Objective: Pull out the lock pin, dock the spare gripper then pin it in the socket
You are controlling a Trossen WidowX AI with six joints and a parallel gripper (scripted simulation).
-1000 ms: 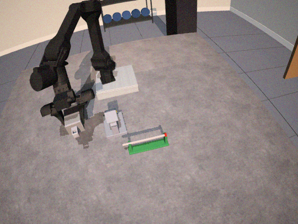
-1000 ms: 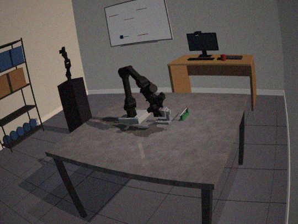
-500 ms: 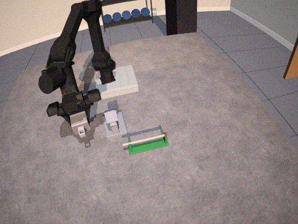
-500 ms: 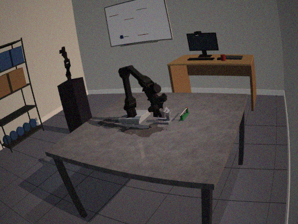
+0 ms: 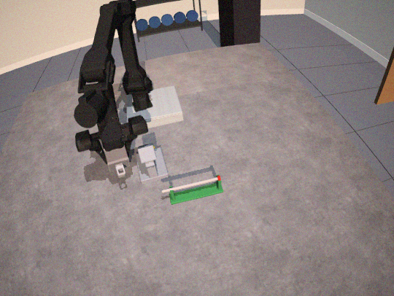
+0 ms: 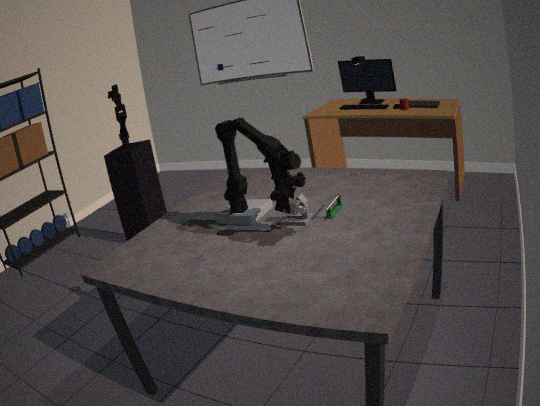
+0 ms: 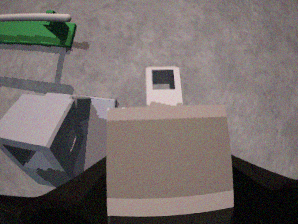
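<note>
My gripper tip is 9 cm to the right of the mount socket and 3 cm above it. The rest, counted from my gripper tip: spare gripper: 1 cm above; then green cradle: 13 cm ahead, 17 cm to the left, 6 cm below.
</note>
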